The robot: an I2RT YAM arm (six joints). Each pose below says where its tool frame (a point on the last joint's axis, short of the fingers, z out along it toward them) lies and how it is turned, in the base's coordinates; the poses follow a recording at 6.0 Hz.
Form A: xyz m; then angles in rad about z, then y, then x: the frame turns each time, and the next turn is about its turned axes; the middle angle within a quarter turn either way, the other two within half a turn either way.
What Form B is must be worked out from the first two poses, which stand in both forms.
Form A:
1: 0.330, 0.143, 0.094, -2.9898, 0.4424, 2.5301
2: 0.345, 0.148, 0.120, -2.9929, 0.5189, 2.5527
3: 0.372, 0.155, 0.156, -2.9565, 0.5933, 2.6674
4: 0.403, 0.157, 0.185, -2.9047, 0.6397, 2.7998
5: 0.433, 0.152, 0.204, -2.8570, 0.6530, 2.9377
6: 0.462, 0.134, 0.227, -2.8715, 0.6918, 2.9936
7: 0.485, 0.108, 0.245, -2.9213, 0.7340, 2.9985
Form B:
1: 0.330, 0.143, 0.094, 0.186, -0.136, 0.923, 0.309
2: 0.345, 0.148, 0.120, 0.224, -0.143, 0.917, 0.298
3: 0.372, 0.155, 0.156, 0.262, -0.154, 0.919, 0.250
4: 0.403, 0.157, 0.185, 0.289, -0.164, 0.923, 0.197
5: 0.433, 0.152, 0.204, 0.302, -0.166, 0.928, 0.141
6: 0.462, 0.134, 0.227, 0.326, -0.151, 0.926, 0.114
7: 0.485, 0.108, 0.245, 0.348, -0.128, 0.923, 0.106
